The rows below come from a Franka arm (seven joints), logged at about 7 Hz.
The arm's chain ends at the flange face. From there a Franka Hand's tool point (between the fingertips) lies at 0.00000 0.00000 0.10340 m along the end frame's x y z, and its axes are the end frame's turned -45 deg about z.
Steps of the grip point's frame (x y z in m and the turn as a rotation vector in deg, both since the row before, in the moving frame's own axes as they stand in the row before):
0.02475 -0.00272 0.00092 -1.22 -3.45 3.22
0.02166 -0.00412 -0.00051 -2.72 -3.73 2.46
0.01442 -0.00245 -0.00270 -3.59 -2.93 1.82
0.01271 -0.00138 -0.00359 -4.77 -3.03 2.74
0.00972 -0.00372 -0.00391 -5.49 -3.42 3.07
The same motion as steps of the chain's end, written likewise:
0.01859 -0.02530 0.00113 -3.30 -1.58 3.22
0.01387 -0.02642 -0.00017 -4.56 -0.71 2.46
0.00775 -0.02025 -0.00236 -4.61 0.47 1.82
0.00603 -0.01995 -0.00309 -5.52 1.23 2.74
0.00191 -0.02091 -0.00325 -6.30 1.46 3.07

